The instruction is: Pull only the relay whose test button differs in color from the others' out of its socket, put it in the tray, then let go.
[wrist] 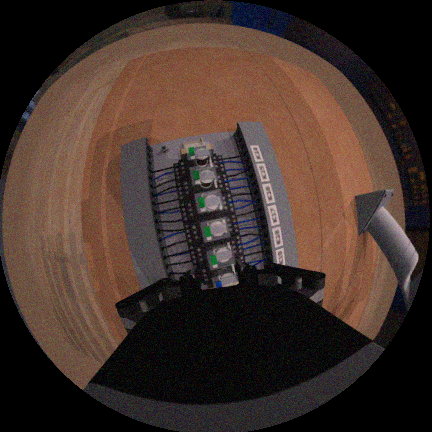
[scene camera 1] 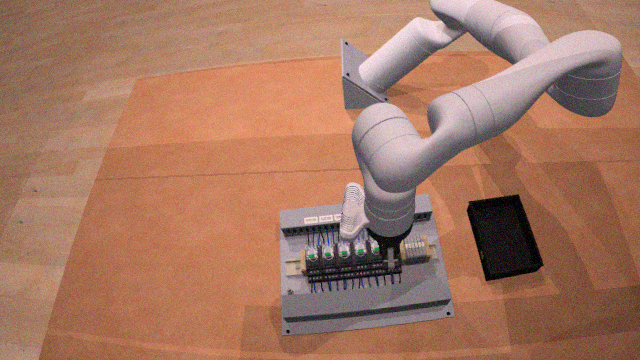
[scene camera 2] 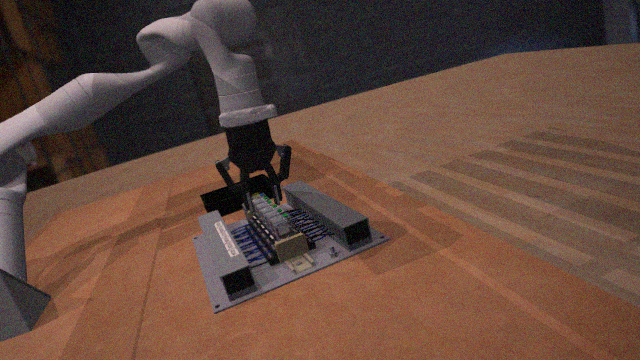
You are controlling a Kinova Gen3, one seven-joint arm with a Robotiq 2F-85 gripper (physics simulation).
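Seen in the pictures: gripper, fingertip midpoint: (wrist: 217,269) (scene camera 1: 387,251) (scene camera 2: 264,207); arm's base, link origin: (wrist: 374,217) (scene camera 1: 372,78).
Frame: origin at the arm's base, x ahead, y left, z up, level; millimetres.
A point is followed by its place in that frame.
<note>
My gripper (scene camera 1: 391,257) {x 476, y 43, z 2 mm} (scene camera 2: 262,196) {x 476, y 43, z 2 mm} (wrist: 217,269) {x 476, y 43, z 2 mm} is shut on the relay with the blue test button (scene camera 2: 261,195) {x 476, y 48, z 24 mm} (wrist: 226,280) {x 468, y 48, z 25 mm}, at the end of the row beside the terminal blocks. One finger is on each wired side. The blue-button relay is mostly hidden by the gripper, and I cannot tell how far it sits in or above its socket. Several relays with green test buttons, one of them a middle relay (scene camera 1: 344,250) {x 486, y -36, z 24 mm} (wrist: 211,202) {x 481, y -35, z 24 mm}, stand upright in their sockets. The black tray (scene camera 1: 515,272) {x 504, y 293, z -24 mm} (scene camera 2: 215,201) {x 365, y 319, z -35 mm} lies right of the panel in scene camera 1.
The grey panel (scene camera 1: 370,325) {x 606, y 18, z -41 mm} (scene camera 2: 225,303) {x 388, y -173, z -41 mm} carries wire ducts on both sides of the relay row, the front duct (scene camera 1: 365,304) {x 579, y 7, z -1 mm} and the labelled duct (wrist: 272,195) {x 397, y -47, z 0 mm}. Pale terminal blocks (scene camera 1: 415,249) {x 470, y 94, z 2 mm} stand right beside the gripper. Blue and black wires run between sockets and ducts.
</note>
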